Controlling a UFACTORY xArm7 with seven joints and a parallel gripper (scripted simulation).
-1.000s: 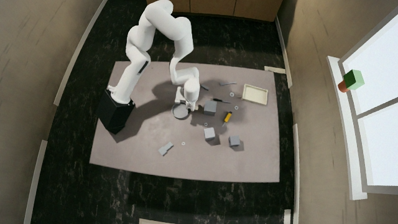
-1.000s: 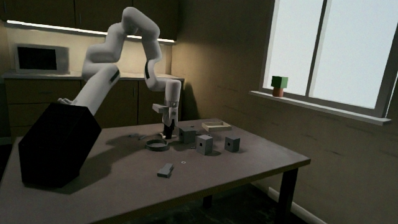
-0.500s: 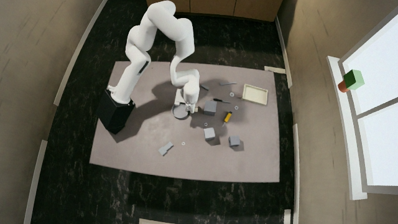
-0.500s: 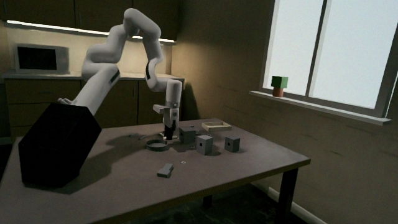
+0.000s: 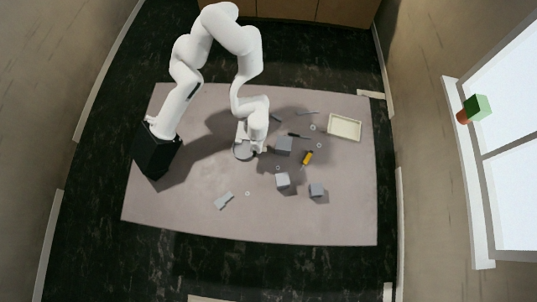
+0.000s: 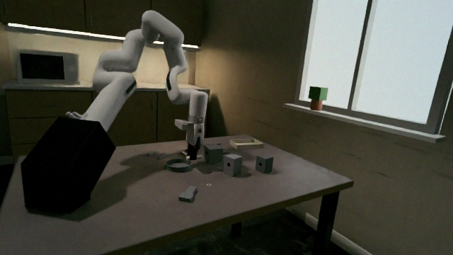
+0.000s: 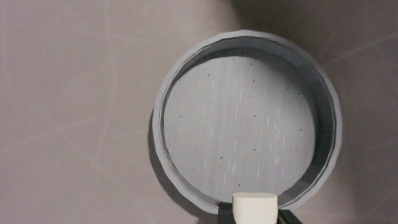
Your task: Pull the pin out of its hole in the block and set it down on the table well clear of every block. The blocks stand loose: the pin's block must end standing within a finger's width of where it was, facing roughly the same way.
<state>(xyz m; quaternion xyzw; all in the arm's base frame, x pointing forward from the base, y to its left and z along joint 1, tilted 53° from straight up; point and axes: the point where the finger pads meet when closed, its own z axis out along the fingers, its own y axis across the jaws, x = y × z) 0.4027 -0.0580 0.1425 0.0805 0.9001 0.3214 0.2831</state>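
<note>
My gripper is now 6 cm past the round grey dish and 4 cm above it. Round my hand: cream tray 42 cm ahead, 20 cm to the left, 5 cm below.
</note>
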